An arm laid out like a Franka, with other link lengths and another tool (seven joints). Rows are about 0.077 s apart.
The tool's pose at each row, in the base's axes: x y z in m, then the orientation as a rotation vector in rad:
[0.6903, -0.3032, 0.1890, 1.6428, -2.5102, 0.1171]
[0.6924, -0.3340, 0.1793, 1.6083, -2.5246, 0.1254]
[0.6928, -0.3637, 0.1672, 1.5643, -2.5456, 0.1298]
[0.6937, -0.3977, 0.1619, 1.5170, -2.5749, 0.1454]
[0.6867, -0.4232, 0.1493, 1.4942, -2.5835, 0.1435]
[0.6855, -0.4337, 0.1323, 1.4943, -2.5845, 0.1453]
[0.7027, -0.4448, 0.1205, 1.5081, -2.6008, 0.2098]
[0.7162, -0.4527, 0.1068, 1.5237, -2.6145, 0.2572]
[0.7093, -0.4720, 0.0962, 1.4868, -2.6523, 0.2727]
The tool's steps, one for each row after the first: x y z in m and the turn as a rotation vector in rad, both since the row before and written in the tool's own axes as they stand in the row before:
[0.0255, -0.0144, 0.0138, -0.0006, 0.0082, 0.0245]
[0.0244, -0.0130, 0.0163, -0.0030, 0.0061, 0.0322]
[0.0286, -0.0162, 0.0103, 0.0063, 0.0042, 0.0378]
[0.0231, -0.0061, 0.0170, -0.0045, 0.0031, 0.0157]
[0.0065, -0.0041, 0.0185, 0.0015, -0.0003, 0.0004]
[-0.0011, -0.0204, 0.0119, 0.0488, -0.0003, 0.0019]
[-0.0024, -0.0149, 0.0144, 0.0380, -0.0050, -0.0008]
[0.0180, -0.0023, 0.0142, 0.0130, -0.0073, 0.0350]

